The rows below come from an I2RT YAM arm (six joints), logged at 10 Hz.
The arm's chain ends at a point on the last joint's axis. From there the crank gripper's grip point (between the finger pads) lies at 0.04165 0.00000 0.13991 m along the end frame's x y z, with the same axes.
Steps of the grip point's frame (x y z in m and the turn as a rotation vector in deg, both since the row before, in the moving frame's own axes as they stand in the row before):
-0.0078 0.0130 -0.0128 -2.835 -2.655 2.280
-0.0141 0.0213 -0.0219 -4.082 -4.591 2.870
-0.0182 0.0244 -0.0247 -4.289 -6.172 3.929
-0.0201 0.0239 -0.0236 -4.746 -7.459 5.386
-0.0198 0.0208 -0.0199 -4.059 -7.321 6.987
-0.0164 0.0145 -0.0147 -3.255 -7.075 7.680
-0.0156 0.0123 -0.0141 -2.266 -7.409 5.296
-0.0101 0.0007 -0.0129 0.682 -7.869 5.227
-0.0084 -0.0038 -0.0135 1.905 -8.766 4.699
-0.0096 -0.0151 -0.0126 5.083 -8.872 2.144
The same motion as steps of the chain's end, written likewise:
-0.0011 0.0045 -0.0144 -2.835 -2.655 2.280
-0.0025 0.0094 -0.0244 -4.082 -4.591 2.870
-0.0025 0.0115 -0.0279 -4.289 -6.172 3.929
-0.0009 0.0091 -0.0272 -4.746 -7.459 5.386
-0.0008 0.0068 -0.0235 -4.059 -7.321 6.987
0.0020 0.0021 -0.0184 -3.255 -7.075 7.680
0.0032 0.0037 -0.0181 -2.266 -7.409 5.296
0.0095 -0.0005 -0.0173 0.682 -7.869 5.227
0.0133 -0.0016 -0.0182 1.905 -8.766 4.699
0.0122 -0.0036 -0.0169 5.083 -8.872 2.144

